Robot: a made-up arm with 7 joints.
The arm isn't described. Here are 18 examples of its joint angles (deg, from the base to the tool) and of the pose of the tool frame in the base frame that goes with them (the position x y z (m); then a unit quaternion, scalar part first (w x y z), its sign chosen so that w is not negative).
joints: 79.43 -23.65 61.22 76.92 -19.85 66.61 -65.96
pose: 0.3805 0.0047 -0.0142 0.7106 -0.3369 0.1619 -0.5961
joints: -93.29 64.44 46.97 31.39 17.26 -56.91 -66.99
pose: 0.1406 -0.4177 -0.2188 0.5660 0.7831 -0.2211 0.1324
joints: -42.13 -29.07 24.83 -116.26 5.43 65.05 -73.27
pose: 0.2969 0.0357 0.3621 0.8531 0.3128 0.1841 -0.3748
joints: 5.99 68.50 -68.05 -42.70 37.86 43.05 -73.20
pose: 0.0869 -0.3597 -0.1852 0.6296 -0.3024 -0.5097 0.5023
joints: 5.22 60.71 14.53 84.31 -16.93 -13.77 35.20
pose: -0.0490 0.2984 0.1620 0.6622 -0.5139 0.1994 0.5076
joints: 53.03 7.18 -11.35 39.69 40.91 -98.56 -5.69
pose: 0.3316 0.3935 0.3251 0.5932 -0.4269 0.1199 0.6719
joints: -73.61 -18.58 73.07 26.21 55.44 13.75 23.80
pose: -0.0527 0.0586 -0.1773 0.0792 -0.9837 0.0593 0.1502
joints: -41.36 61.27 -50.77 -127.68 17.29 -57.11 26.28
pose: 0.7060 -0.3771 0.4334 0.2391 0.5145 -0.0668 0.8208
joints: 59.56 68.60 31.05 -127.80 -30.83 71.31 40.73
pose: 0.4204 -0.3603 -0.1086 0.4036 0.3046 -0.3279 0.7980
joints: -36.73 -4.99 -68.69 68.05 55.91 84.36 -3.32
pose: 0.6088 -0.2275 0.2779 0.2471 -0.0080 -0.3926 0.8859
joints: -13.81 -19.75 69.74 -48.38 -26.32 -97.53 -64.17
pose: 0.6904 0.1189 -0.0672 0.2601 0.7178 0.2389 0.6001
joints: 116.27 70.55 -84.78 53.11 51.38 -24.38 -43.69
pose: 0.3126 0.5897 0.4060 0.2175 0.0420 -0.1625 -0.9615
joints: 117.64 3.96 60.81 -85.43 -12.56 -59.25 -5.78
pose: 0.5650 -0.4264 0.2173 0.8187 0.1791 0.4643 -0.2864
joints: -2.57 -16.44 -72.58 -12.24 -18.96 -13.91 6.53
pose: 0.7703 -0.5010 0.0704 0.1875 0.5568 -0.3923 0.7077
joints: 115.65 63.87 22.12 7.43 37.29 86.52 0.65
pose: 0.4207 -0.0163 -0.1003 0.1363 0.1592 0.9657 0.1532
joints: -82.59 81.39 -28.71 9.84 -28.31 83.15 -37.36
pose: 0.2769 -0.3200 0.2259 0.4456 0.0875 0.0837 0.8870
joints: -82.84 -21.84 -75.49 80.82 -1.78 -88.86 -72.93
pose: 0.1815 -0.3929 -0.0701 0.7328 0.3985 -0.5494 -0.0472
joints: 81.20 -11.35 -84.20 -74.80 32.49 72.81 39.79
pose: 0.7569 -0.3073 0.2006 0.3039 0.1716 -0.0834 0.9334
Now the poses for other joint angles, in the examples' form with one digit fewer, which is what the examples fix.
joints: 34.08 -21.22 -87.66 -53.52 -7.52 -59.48 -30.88
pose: 0.498 -0.705 -0.022 0.285 0.274 -0.789 0.470
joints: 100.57 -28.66 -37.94 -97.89 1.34 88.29 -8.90
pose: 0.337 -0.223 0.273 0.491 -0.459 -0.110 0.732
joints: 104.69 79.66 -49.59 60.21 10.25 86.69 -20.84
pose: 0.309 0.351 0.023 0.055 -0.487 0.748 0.447
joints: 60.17 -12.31 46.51 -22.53 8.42 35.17 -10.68
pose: 0.345 0.006 0.407 0.774 0.015 0.244 -0.584
